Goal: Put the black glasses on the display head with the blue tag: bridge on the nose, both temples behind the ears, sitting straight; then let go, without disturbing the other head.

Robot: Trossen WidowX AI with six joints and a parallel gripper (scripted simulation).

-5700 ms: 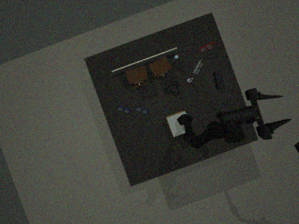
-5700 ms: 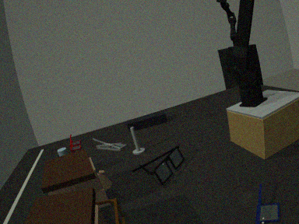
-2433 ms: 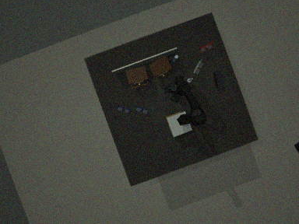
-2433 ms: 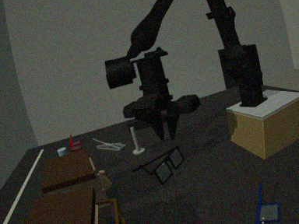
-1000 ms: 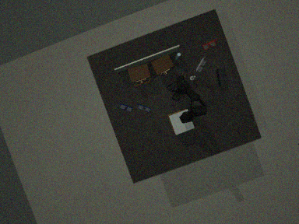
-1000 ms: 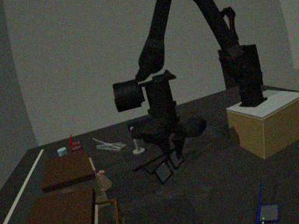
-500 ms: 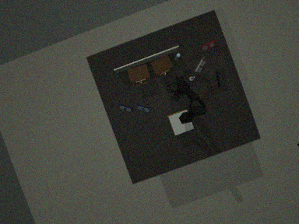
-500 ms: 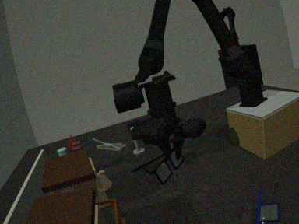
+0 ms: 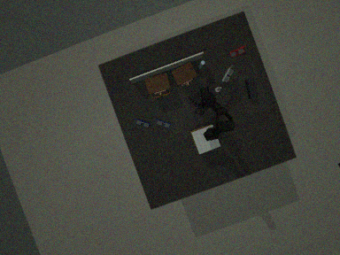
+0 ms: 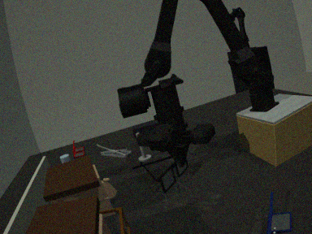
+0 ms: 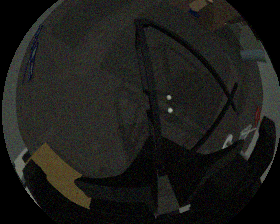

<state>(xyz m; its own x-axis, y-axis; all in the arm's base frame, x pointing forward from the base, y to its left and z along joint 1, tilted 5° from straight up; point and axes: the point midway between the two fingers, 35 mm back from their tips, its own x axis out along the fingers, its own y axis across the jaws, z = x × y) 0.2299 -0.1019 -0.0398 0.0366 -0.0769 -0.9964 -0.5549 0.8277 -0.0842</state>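
My gripper tip is 3 cm short of the white stand, 18 cm to the left of it and 1 cm below it. The rest, counted from my gripper tip: pale blue tag 27 cm ahead, 16 cm to the right, 3 cm above; then white strip 39 cm ahead, 9 cm to the left, 4 cm above; then black bar 11 cm behind, 41 cm to the right.
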